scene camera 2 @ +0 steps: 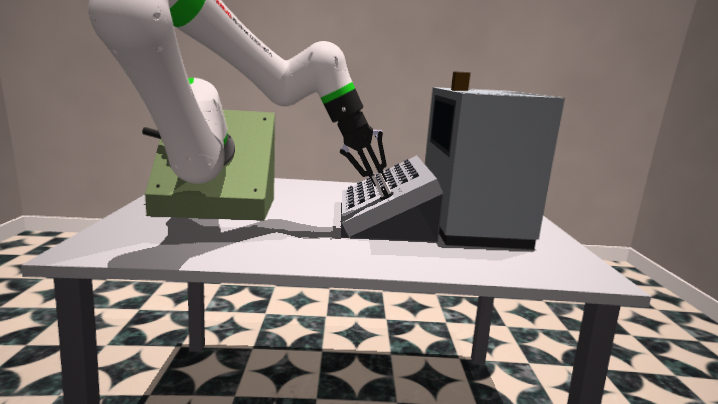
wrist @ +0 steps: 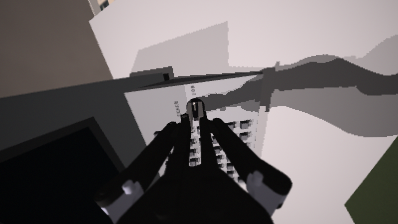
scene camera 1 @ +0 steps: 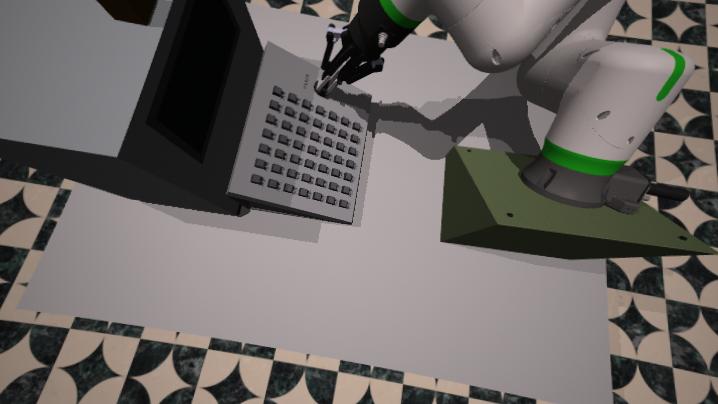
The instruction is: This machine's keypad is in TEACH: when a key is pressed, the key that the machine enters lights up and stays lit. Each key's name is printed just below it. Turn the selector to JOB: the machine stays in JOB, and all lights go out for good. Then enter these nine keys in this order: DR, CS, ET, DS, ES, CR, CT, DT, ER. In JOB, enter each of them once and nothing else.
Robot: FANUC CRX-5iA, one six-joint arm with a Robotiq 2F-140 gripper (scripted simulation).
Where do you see a grey machine box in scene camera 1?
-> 152, 108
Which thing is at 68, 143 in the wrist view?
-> A grey machine box.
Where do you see a grey sloped keypad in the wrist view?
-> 235, 98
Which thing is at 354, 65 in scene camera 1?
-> My gripper.
